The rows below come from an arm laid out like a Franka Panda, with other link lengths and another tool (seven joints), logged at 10 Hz.
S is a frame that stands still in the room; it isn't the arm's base.
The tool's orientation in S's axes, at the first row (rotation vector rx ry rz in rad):
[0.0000, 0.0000, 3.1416]
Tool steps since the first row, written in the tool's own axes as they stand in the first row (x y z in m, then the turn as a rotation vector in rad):
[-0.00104, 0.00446, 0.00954, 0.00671, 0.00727, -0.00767]
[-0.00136, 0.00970, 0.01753, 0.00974, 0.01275, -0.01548]
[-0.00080, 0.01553, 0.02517, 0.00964, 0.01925, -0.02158]
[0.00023, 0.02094, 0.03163, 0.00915, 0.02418, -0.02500]
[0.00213, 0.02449, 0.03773, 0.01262, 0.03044, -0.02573]
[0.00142, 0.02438, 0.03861, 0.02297, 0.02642, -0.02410]
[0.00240, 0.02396, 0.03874, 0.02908, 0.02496, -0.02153]
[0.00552, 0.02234, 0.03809, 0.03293, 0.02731, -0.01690]
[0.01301, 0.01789, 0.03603, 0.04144, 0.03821, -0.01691]
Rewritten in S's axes. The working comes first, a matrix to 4 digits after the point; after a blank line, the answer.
The tool's axes in the first row as the columns of a matrix, in S's axes (used below as rounded here):
[-1.0000, 0.0000, 0.0000]
[0.0000, -1.0000, 0.0000]
[0.0000, 0.0000, 1.0000]

[0.00104, -0.00446, 0.00954, -0.00671, -0.00727, -0.00767]
[0.00136, -0.00970, 0.01753, -0.00974, -0.01275, -0.01548]
[0.00080, -0.01553, 0.02517, -0.00964, -0.01925, -0.02158]
[-0.00023, -0.02094, 0.03163, -0.00915, -0.02418, -0.02500]
[-0.00213, -0.02449, 0.03773, -0.01262, -0.03044, -0.02573]
[-0.00142, -0.02438, 0.03861, -0.02297, -0.02642, -0.02410]
[-0.00240, -0.02396, 0.03874, -0.02908, -0.02496, -0.02153]
[-0.00552, -0.02234, 0.03809, -0.03293, -0.02731, -0.01690]
[-0.01301, -0.01789, 0.03603, -0.04144, -0.03821, -0.01691]

